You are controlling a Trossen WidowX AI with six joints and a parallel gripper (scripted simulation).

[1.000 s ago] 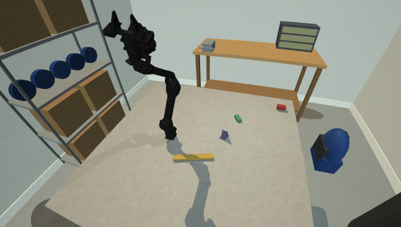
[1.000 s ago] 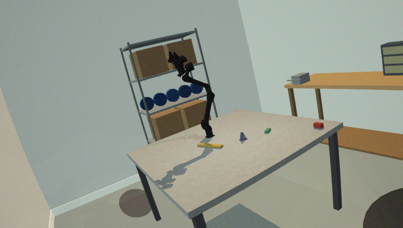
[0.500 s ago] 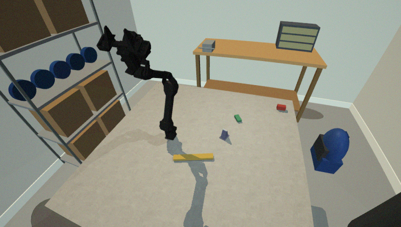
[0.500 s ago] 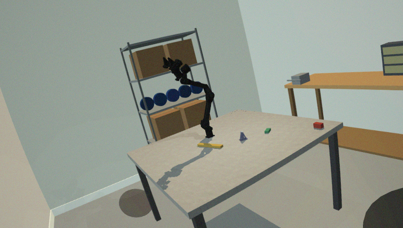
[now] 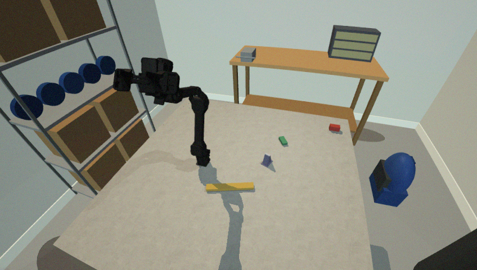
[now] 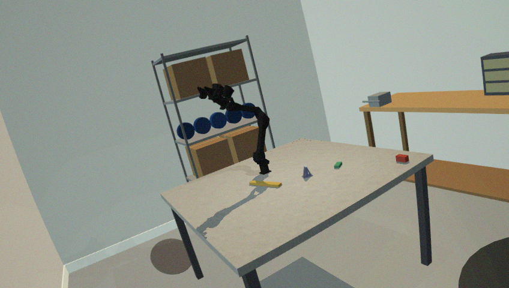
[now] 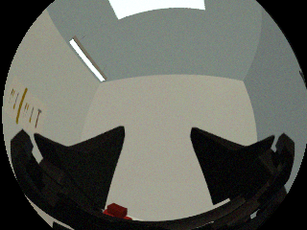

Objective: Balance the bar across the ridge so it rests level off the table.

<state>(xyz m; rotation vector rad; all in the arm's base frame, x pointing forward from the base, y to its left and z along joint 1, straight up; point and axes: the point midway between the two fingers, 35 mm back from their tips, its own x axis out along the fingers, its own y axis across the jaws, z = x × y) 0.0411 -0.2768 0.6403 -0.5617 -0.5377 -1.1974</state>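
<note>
Right now the yellow bar is 150 mm ahead of my gripper tip, 180 mm to the left of it and 650 mm below it. Round my gripper tip: green block: 370 mm ahead, 590 mm to the left, 650 mm below; then red block: 690 mm ahead, 800 mm to the left, 650 mm below.
</note>
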